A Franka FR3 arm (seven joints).
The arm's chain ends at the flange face. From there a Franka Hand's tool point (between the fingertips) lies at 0.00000 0.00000 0.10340 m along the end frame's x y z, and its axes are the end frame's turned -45 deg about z.
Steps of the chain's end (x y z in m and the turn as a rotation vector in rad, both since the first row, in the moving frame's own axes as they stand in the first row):
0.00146 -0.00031 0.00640 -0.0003 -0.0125 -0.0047
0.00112 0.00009 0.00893 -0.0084 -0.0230 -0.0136
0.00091 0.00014 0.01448 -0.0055 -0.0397 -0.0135
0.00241 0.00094 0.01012 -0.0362 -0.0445 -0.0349
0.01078 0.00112 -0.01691 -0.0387 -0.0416 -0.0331
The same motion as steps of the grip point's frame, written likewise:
0.00031 -0.00008 0.00639 0.0086 -0.0091 -0.0047
-0.00157 -0.00020 0.00890 0.0103 -0.0222 -0.0136
-0.00278 -0.00174 0.01440 0.0242 -0.0320 -0.0135
-0.00487 0.00187 0.00995 0.0059 -0.0571 -0.0349
0.00096 0.00830 -0.01708 0.0021 -0.0568 -0.0331

